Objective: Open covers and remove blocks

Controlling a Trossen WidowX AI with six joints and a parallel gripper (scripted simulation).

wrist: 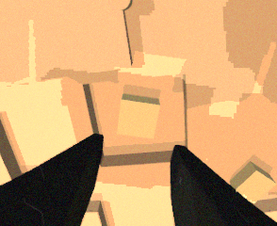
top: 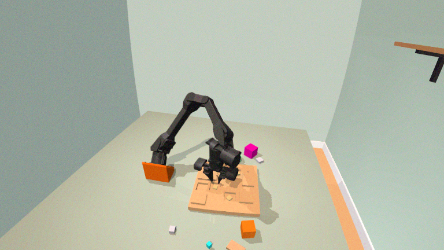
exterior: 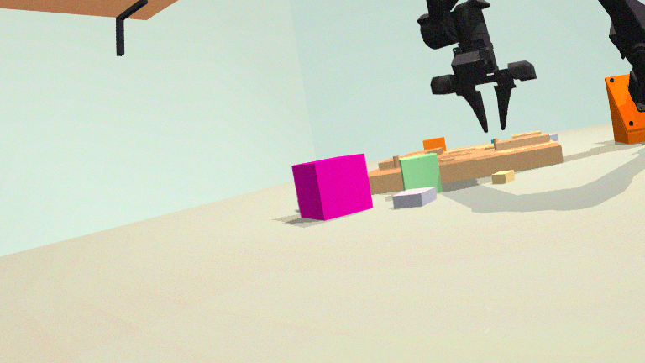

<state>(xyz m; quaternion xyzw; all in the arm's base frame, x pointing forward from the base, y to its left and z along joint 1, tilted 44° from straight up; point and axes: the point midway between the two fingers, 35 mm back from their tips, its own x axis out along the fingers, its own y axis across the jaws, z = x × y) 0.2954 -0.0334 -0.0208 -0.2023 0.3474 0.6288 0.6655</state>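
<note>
Now: the tan puzzle board 5 cm ahead of my gripper tip and 3 cm below it. From my gripper tip the other things lie so: cyan block (27 cm to the right, 4 cm below, 2 cm ahead); then orange cube (19 cm to the right, 16 cm ahead, 2 cm below); then green block (23 cm to the left, 8 cm ahead, 3 cm below).
</note>
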